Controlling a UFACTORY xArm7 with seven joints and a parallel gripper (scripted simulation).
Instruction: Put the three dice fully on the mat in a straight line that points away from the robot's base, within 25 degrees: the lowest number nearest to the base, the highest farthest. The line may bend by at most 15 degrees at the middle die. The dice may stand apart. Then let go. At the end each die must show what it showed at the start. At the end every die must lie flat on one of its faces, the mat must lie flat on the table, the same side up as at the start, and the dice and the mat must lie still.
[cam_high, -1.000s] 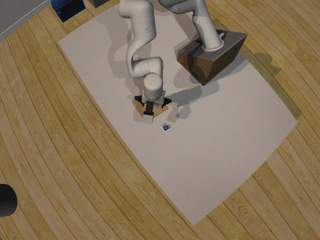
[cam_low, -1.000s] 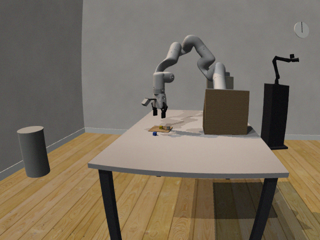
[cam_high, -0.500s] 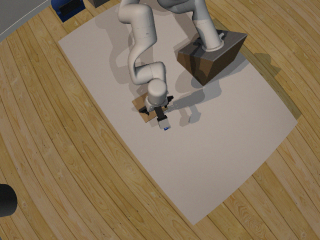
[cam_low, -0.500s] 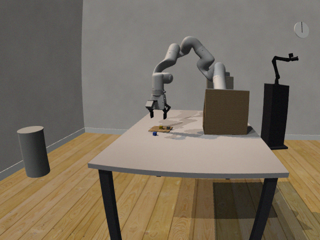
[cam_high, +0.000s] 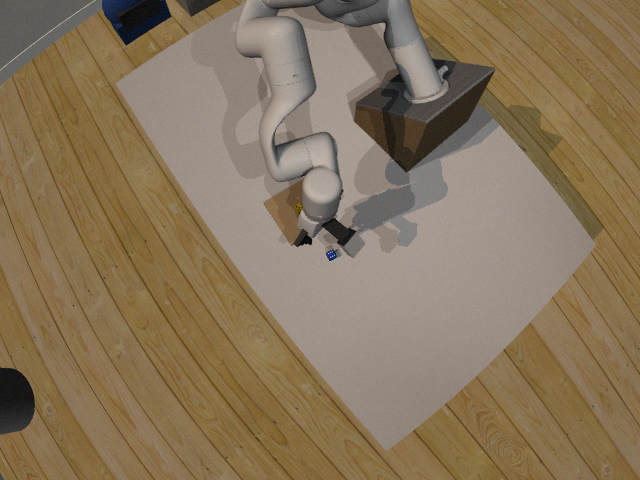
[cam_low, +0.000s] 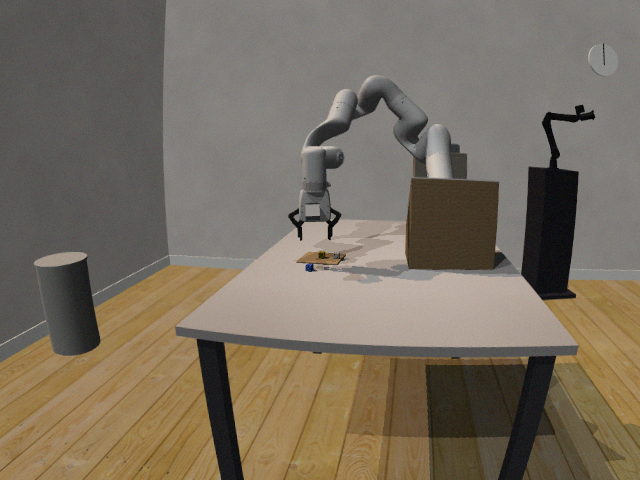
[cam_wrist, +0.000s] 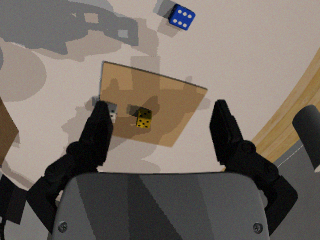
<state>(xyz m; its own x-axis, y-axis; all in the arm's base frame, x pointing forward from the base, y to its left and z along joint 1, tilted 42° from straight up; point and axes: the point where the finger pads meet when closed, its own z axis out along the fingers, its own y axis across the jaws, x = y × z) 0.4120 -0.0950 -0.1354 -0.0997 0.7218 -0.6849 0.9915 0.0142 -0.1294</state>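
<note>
Now: the blue die 90 mm below my hand, 60 mm to the left of it and 20 mm ahead of it. The rest, counted from my hand: yellow die 80 mm to the right, 80 mm below, 20 mm behind; brown mat 90 mm below, 80 mm to the right, 20 mm behind; white die 80 mm to the right, 80 mm below, 70 mm behind.
</note>
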